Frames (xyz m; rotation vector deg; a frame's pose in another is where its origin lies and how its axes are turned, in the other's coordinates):
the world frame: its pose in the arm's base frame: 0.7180 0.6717 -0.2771 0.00 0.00 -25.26
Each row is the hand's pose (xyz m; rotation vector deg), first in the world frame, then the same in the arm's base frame.
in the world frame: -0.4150 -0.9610 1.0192 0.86 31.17 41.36
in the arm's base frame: -0.0674 -0.0203 0.7421 7.51 29.66 16.72
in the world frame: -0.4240 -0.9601 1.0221 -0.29 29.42 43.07
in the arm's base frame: -0.0752 -0.0157 0.7450 6.03 28.20 18.36
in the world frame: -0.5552 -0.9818 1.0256 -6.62 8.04 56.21
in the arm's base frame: -0.2031 0.0207 0.7485 -4.57 9.03 31.02
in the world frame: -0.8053 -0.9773 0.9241 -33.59 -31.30 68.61
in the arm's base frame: -0.4273 0.1315 0.6470 -38.17 -22.35 44.69
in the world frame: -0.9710 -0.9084 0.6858 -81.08 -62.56 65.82
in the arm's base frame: -0.5478 0.2645 0.4087 -89.24 -41.66 47.50
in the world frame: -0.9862 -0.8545 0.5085 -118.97 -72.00 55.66
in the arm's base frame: -0.5385 0.3197 0.2314 -127.17 -42.68 43.86
